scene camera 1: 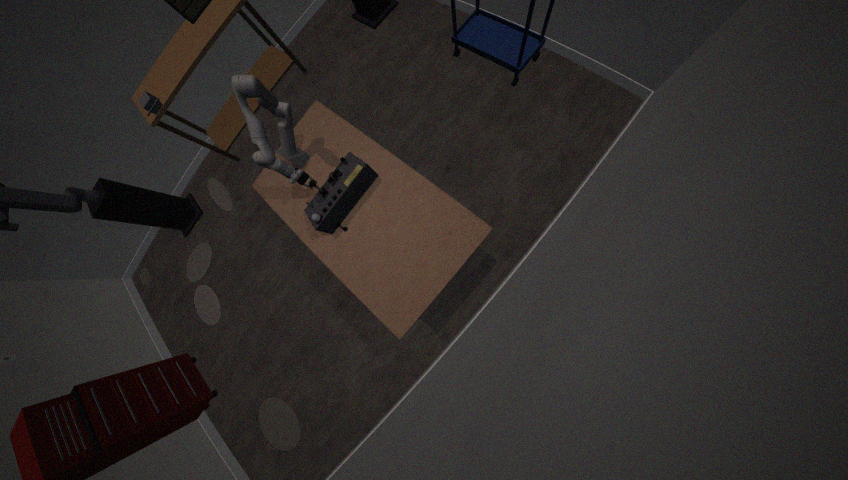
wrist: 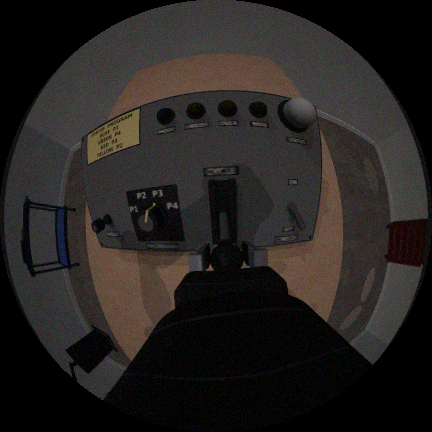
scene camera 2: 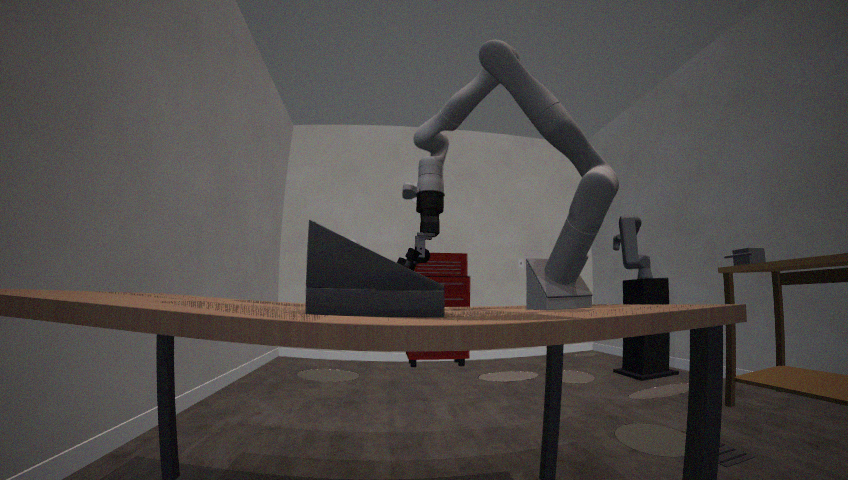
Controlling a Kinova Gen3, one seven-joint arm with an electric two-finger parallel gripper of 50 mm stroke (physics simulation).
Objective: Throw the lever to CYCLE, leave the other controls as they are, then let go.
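Places are measured from the arm's base along level axes (x left, y ahead, z down), in millimetres.
Where they show: gripper, fingertip midpoint: [scene camera 1: 314, 185] [wrist: 225, 250] [scene camera 2: 419, 258]; arm's base at its link origin: [scene camera 1: 289, 152] [scene camera 2: 558, 273].
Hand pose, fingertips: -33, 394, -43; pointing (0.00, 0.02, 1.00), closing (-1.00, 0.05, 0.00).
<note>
Things, the pixels of their centre, and the offset from my fingertips, as dx, dy, dz. "spot": a spot on its surface instead.
- dark slot at a spot on its surface: [wrist: 222, 192] spot: +2, +81, +37
- CYCLE label at a spot on its surface: [wrist: 221, 171] spot: +2, +110, +24
- P1 P4 selector knob at the middle of its body: [wrist: 145, 222] +121, +36, +20
- small black knob at the middle of its body: [scene camera 2: 412, 254] [wrist: 97, 225] +241, +31, +18
- toggle switch at the middle of its body: [wrist: 297, 216] -119, +40, +30
- pale dome at a spot on its surface: [wrist: 300, 113] spot: -110, +178, -52
- yellow status card at the middle of its body: [wrist: 108, 137] [scene camera 1: 352, 175] +211, +195, -18
The grey sloped control panel [scene camera 1: 333, 199] [scene camera 2: 368, 279] [wrist: 260, 150] stands on the table. In the wrist view its lever [wrist: 226, 255] has a dark ball knob and stands at the near end of a dark slot [wrist: 222, 192]. The CYCLE label [wrist: 221, 171] is at the slot's far end. My gripper [wrist: 225, 250] [scene camera 1: 315, 186] is shut on the lever's knob, with a pale finger on each side. In scene camera 2 the gripper [scene camera 2: 411, 258] is low over the panel's sloping face; the panel's side hides part of the lever.
Left of the slot are the P1–P4 selector knob [wrist: 150, 220] and a small black knob [wrist: 99, 225]. Right of it is a toggle switch [wrist: 296, 216]. Dark round buttons [wrist: 196, 110] and a pale dome [wrist: 300, 113] line the far edge. A yellow status card [wrist: 114, 136] is at the far left.
</note>
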